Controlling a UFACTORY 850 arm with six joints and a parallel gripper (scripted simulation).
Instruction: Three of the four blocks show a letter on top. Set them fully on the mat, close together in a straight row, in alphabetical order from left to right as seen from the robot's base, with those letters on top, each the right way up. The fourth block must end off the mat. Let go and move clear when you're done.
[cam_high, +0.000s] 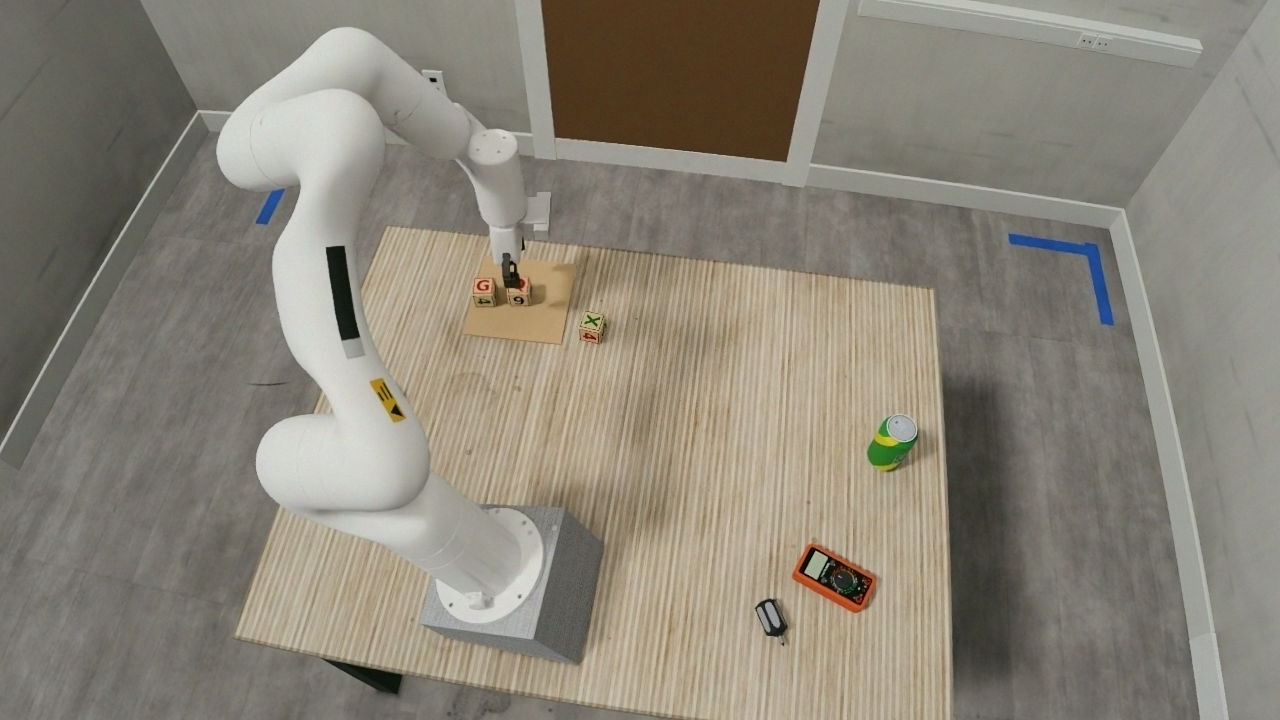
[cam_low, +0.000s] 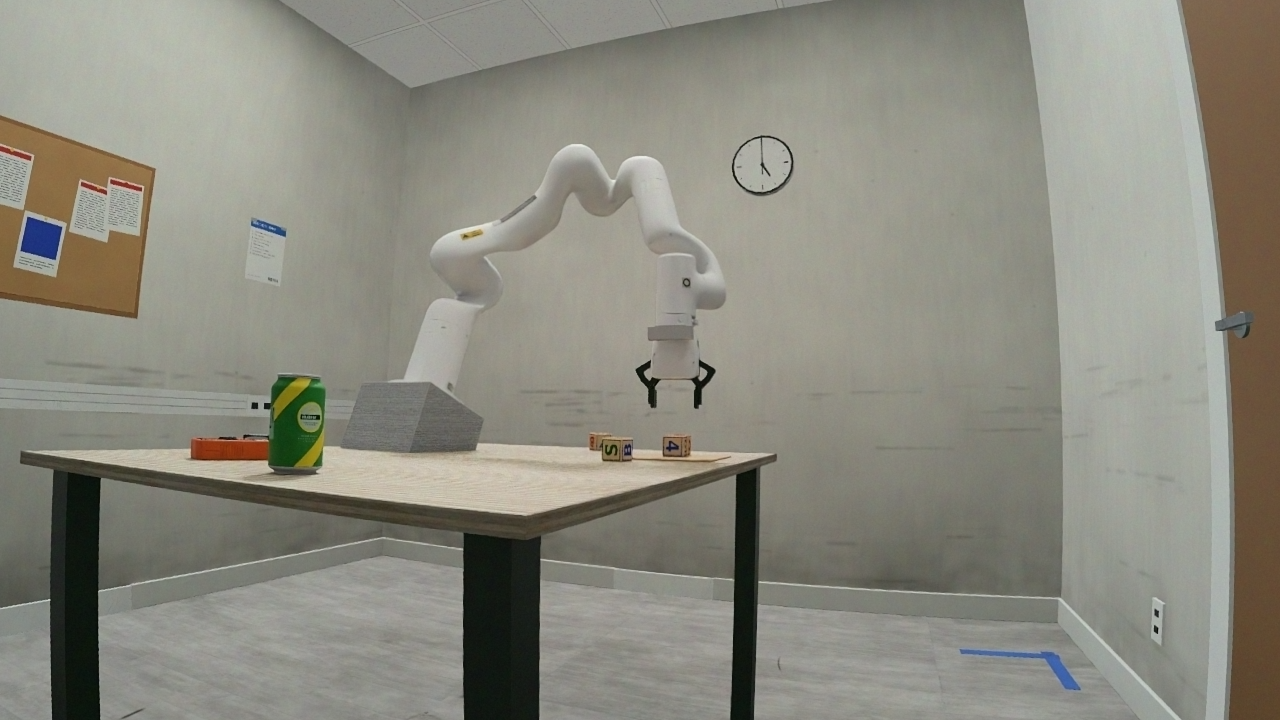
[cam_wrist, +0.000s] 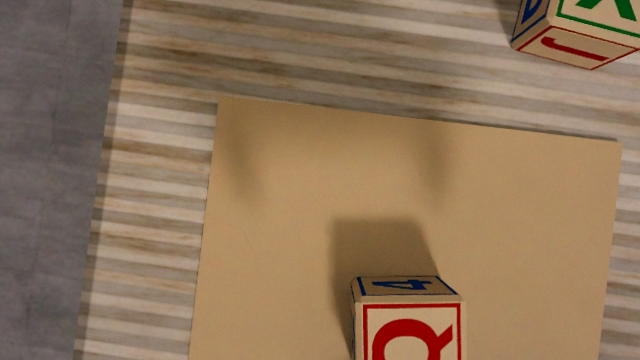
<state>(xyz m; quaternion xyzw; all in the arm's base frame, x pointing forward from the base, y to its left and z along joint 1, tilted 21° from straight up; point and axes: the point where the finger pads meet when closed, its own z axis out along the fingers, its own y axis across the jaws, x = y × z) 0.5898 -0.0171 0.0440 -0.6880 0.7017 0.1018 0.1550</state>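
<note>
The X block is 90 mm behind my hand, 150 mm to the right of it and 90 mm below it. Round my hand: G block: 70 mm to the left, 90 mm below; tan mat: 110 mm below; Q block: 90 mm below.
</note>
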